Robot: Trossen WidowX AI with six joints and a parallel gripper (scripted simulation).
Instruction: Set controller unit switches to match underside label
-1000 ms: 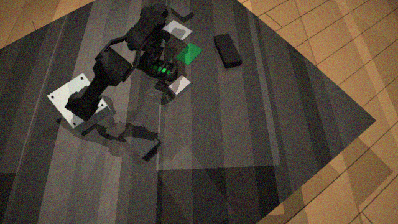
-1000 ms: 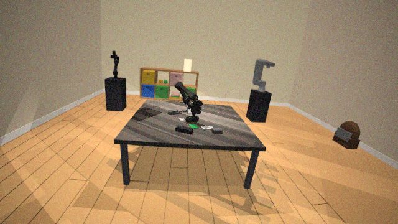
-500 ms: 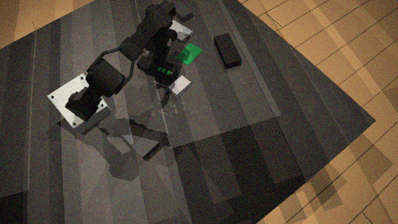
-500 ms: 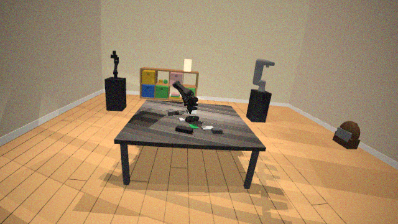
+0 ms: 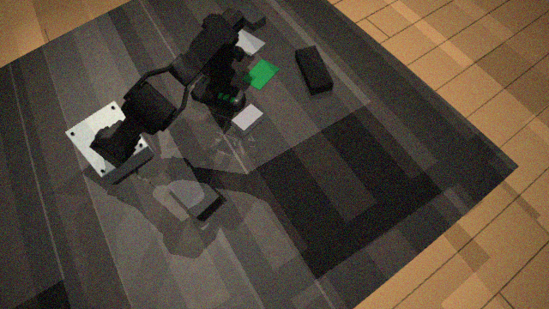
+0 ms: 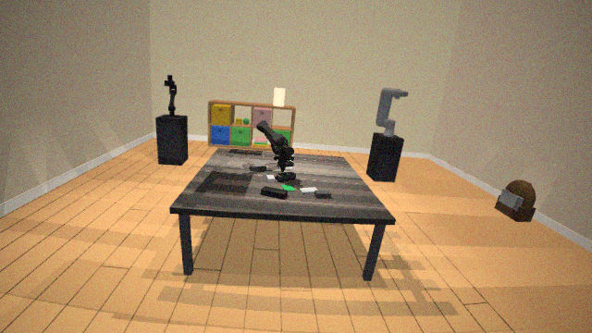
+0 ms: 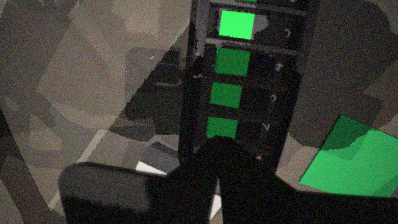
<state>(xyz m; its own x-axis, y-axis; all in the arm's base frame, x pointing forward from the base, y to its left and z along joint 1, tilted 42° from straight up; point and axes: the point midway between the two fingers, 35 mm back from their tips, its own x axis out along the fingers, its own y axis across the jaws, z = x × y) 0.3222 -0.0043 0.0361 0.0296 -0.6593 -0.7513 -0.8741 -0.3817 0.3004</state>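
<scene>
The green plate is 140 mm ahead of my gripper tip, 30 mm to the left of it and 60 mm below it. From my gripper tip the other things lie so: small dark block (260 mm ahead, 260 mm to the left, 50 mm below); then long dark block (270 mm ahead, 70 mm to the right, 50 mm below); then light grey plate (180 mm ahead, 180 mm to the left, 60 mm below).
</scene>
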